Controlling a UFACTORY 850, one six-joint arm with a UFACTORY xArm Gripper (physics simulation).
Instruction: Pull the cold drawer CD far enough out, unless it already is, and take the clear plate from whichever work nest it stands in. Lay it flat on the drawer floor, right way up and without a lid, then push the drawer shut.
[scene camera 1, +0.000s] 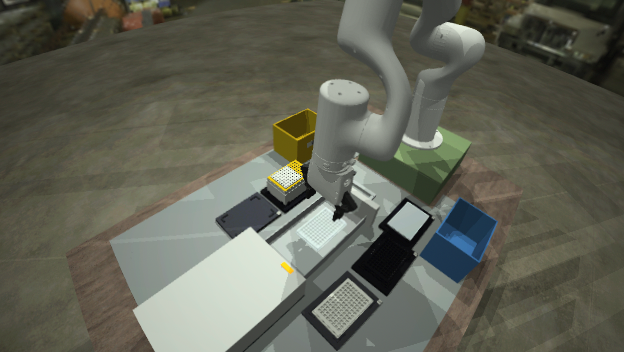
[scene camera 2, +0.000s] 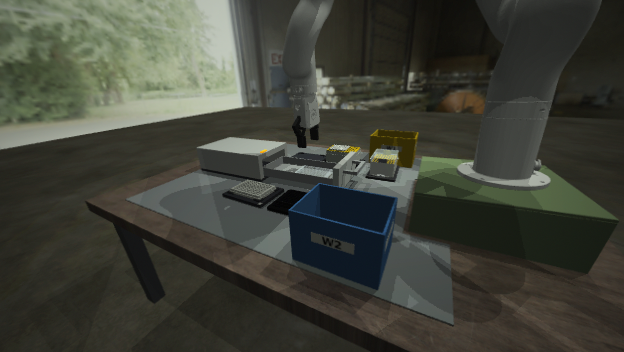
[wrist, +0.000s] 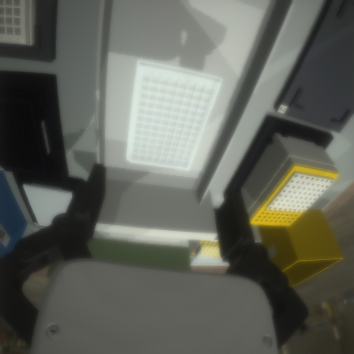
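The cold drawer (scene camera 1: 367, 209) (scene camera 2: 342, 171) (wrist: 155, 202) stands pulled out of its white housing (scene camera 1: 220, 295) (scene camera 2: 232, 156). The clear plate (scene camera 1: 320, 229) (scene camera 2: 312, 171) (wrist: 172, 117) lies flat on the drawer floor, turned a little against the side walls. Its grid of wells faces up, and no lid shows on it. My gripper (scene camera 1: 321, 195) (scene camera 2: 308, 141) (wrist: 165, 191) is open and empty. It hangs above the drawer, clear of the plate, with its fingertips toward the front-panel end in the wrist view.
A blue bin (scene camera 1: 459, 240) (scene camera 2: 340, 240), a white-topped nest (scene camera 1: 409, 220), a black nest (scene camera 1: 385, 260) and a beige plate (scene camera 1: 343, 306) (scene camera 2: 253, 189) stand on one side. A dark nest (scene camera 1: 248, 215), a yellow-topped tip rack (scene camera 1: 286, 182) (wrist: 295, 195) and a yellow bin (scene camera 1: 295, 137) (scene camera 2: 407, 150) stand on the other.
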